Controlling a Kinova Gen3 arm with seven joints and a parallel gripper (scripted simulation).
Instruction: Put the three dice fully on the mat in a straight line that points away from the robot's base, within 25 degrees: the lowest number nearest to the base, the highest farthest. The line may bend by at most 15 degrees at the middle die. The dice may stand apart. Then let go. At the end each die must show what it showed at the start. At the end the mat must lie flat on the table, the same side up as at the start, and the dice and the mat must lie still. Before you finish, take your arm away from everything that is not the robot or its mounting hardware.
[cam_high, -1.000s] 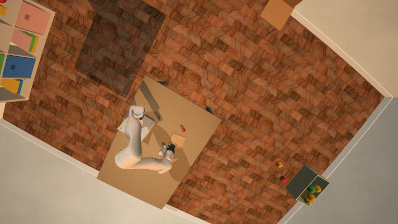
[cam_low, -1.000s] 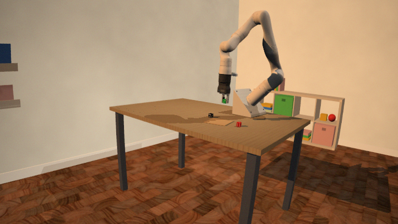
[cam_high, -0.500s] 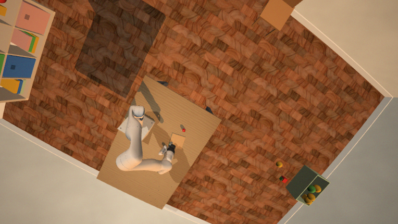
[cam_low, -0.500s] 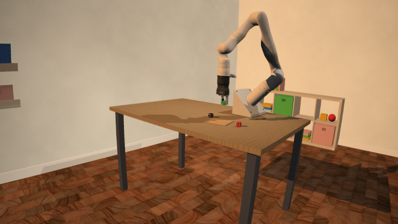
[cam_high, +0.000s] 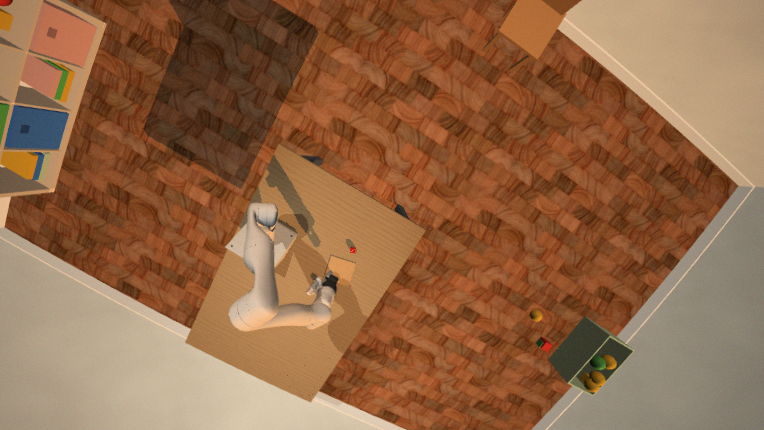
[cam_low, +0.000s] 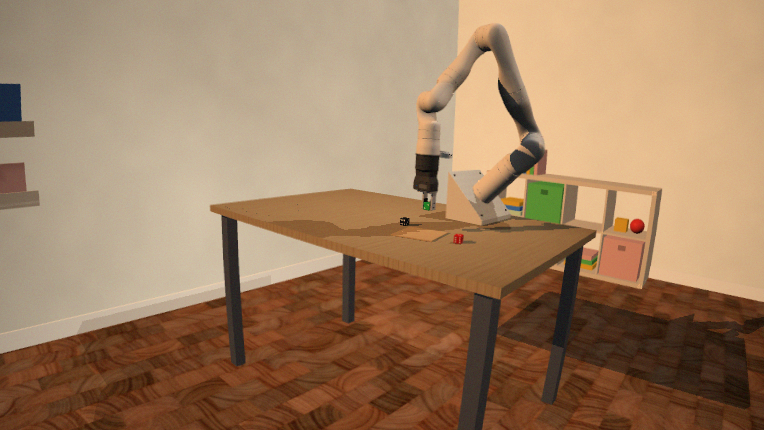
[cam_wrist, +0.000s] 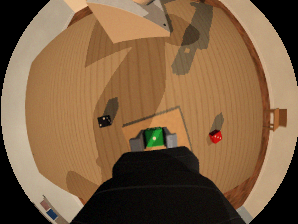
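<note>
Now: hand 9 cm above the tan mat and 5 cm short of it. From my hand the other things lie so: red die 15 cm to the left, 8 cm below, 4 cm ahead; then black die 12 cm to the right, 8 cm below, 3 cm behind; then green die 1 cm below.
</note>
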